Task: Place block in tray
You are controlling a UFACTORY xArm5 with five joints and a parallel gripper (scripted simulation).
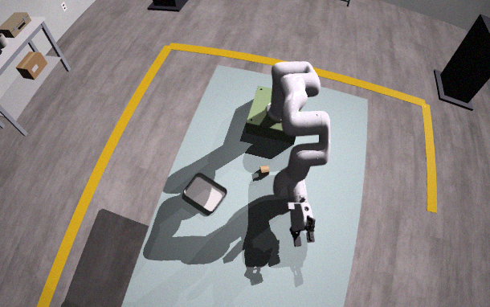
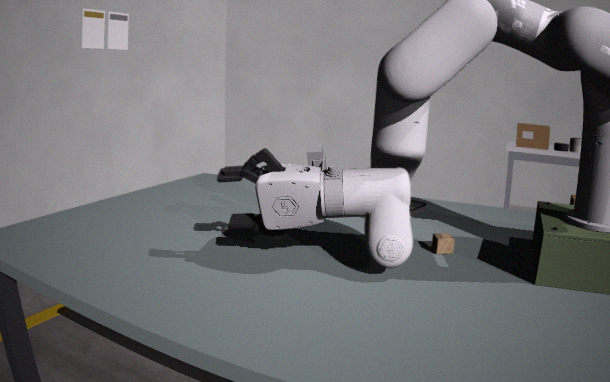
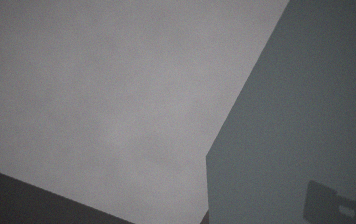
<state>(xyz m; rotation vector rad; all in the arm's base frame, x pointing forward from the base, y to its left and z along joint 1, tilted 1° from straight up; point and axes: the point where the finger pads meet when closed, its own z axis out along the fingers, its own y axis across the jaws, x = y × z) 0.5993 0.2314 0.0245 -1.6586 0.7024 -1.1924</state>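
Right now my hand is 310 mm past the tan wooden block, 230 mm to the left of it and 100 mm above it. From my hand the other things lie so: white tray 460 mm to the right, 140 mm behind, 100 mm below.
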